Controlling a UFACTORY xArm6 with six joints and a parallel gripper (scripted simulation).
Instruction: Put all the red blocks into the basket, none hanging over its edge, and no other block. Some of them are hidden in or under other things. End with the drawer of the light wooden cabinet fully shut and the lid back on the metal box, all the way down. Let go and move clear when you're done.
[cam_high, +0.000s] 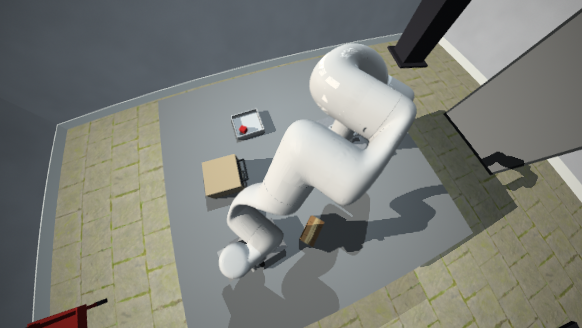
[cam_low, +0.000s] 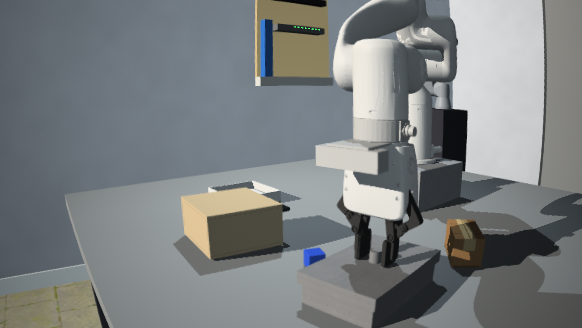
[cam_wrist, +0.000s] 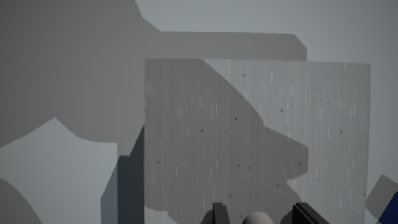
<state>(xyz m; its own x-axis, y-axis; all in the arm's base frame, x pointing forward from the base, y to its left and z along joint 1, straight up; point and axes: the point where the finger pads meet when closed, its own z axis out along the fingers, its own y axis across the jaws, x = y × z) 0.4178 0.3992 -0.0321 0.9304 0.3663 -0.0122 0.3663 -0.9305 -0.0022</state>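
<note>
Right now my hand is 3 cm above the knobbed lid. Round my hand: blue block 13 cm to the right, 6 cm below, 3 cm ahead; green block 23 cm behind, 6 cm below, 4 cm to the right; cardboard box 22 cm behind, 4 cm below, 2 cm to the right.
</note>
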